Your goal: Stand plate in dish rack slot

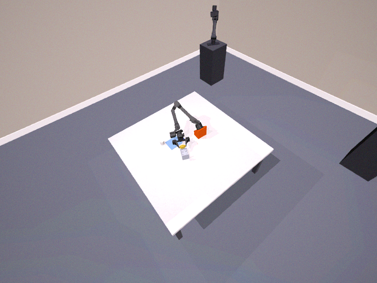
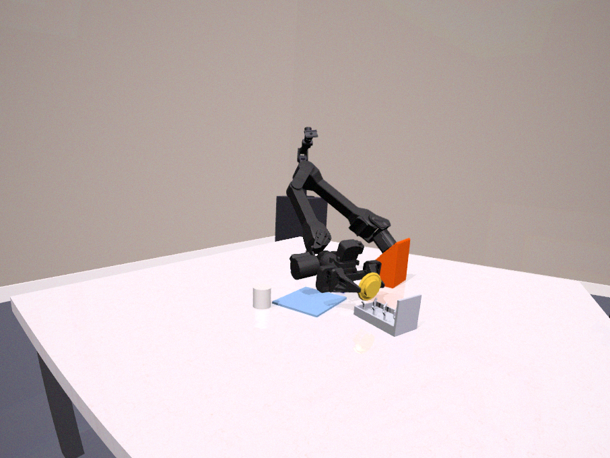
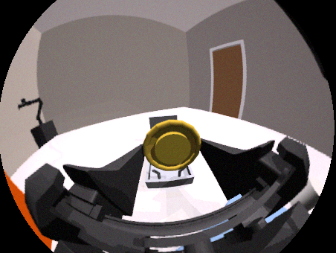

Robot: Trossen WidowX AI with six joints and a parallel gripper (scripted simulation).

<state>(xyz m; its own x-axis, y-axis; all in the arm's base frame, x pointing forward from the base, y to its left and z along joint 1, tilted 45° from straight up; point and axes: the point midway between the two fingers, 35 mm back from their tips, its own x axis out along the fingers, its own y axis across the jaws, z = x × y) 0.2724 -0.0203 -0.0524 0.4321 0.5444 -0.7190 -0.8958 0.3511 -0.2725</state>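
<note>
My gripper tip is 40 mm to the right of the grey dish rack, 40 mm above it and 10 mm short of it. Also, from my gripper tip: blue spoon: 170 mm to the right, 110 mm behind, 60 mm below; yellow plate: 10 mm to the right; grey cup: 230 mm to the right, 110 mm ahead, 40 mm below.
</note>
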